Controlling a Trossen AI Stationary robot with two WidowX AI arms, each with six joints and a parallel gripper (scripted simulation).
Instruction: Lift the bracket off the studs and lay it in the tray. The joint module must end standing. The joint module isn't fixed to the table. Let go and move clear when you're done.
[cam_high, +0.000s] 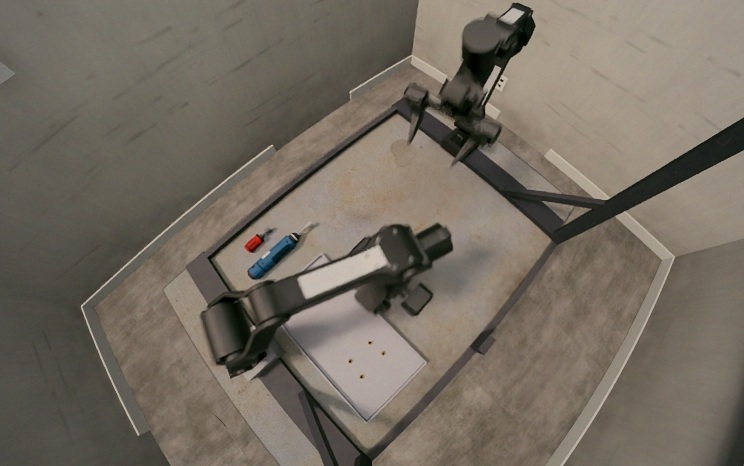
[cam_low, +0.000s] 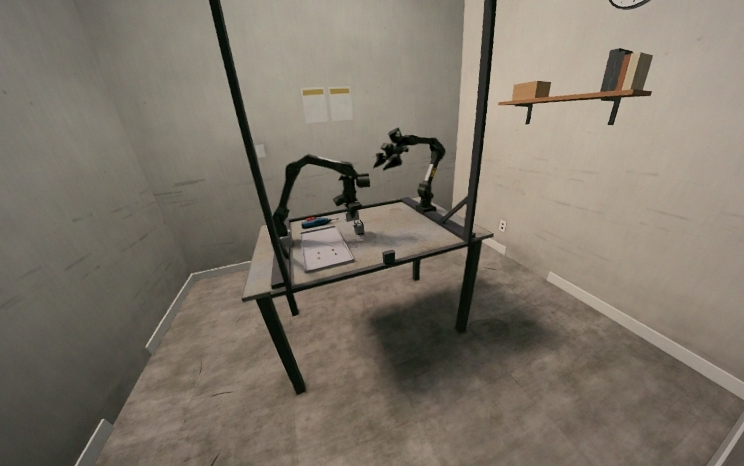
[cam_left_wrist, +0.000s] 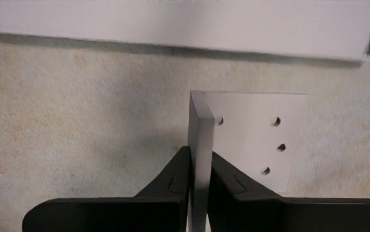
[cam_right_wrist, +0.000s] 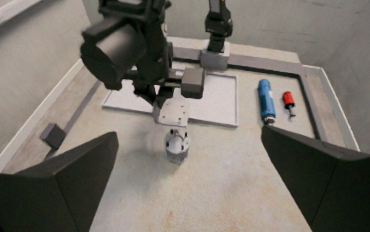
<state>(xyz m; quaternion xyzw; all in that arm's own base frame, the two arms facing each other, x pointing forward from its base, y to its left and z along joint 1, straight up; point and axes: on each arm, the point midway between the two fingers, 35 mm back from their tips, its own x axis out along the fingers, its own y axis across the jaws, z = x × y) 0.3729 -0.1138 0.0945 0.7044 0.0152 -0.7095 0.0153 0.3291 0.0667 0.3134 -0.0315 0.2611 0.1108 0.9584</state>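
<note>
The flat white tray lies 170 mm to the left of my left hand and 150 mm below it. Also, from my left hand: white L-shaped bracket: 40 mm below, 30 mm ahead; then joint module: 120 mm below, 50 mm to the right, 50 mm ahead; then small red tool: 380 mm ahead, 150 mm to the left, 140 mm below.
</note>
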